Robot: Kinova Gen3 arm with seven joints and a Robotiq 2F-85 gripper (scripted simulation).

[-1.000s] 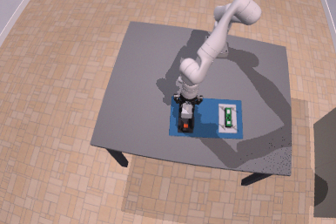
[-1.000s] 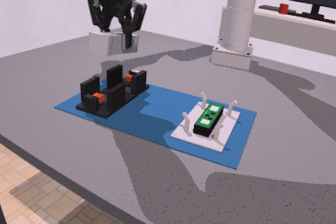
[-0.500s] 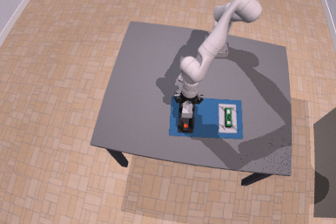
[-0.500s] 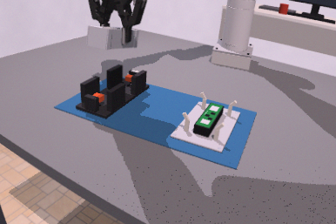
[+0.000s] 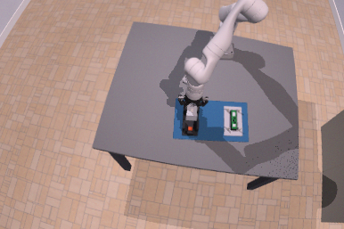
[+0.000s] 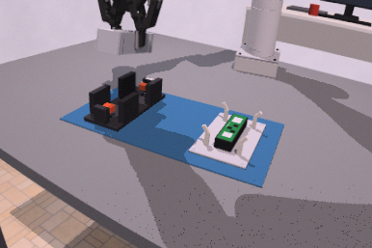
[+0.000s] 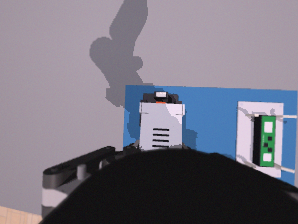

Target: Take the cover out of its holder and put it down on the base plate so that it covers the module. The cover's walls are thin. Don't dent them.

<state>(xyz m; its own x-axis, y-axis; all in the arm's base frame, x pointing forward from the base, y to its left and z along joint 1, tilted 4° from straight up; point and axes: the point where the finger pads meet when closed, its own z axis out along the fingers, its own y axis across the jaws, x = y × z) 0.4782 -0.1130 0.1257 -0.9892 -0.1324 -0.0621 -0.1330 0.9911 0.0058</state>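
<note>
Right now the light grey cover is 10 mm below my hand.
</note>
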